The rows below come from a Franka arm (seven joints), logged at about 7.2 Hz.
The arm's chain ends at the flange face. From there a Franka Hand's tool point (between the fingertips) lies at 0.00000 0.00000 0.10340 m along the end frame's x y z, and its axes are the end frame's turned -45 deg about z.
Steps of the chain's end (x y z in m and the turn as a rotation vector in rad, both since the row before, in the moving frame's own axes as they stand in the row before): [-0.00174 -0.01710 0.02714 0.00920 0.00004 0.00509]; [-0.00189 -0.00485 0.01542 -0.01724 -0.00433 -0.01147]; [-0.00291 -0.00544 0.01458 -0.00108 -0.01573 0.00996]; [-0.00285 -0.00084 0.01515 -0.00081 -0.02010 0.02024]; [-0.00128 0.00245 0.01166 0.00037 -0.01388 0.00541]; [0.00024 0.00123 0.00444 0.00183 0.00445 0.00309]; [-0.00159 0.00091 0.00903 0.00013 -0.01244 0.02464]
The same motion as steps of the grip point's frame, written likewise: [0.01154 -0.01399 0.02714 0.00648 0.00653 0.00509]; [0.00052 -0.00381 0.01540 -0.00913 -0.01525 -0.01147]; [0.00057 -0.00698 0.01457 0.01036 -0.01189 0.00996]; [-0.00294 -0.00403 0.01513 0.01364 -0.01479 0.02024]; [-0.00362 -0.00022 0.01165 0.01008 -0.00955 0.00541]; [-0.00024 0.00123 0.00444 -0.00185 0.00444 0.00309]; [-0.00266 -0.00141 0.00902 0.00889 -0.00870 0.02464]
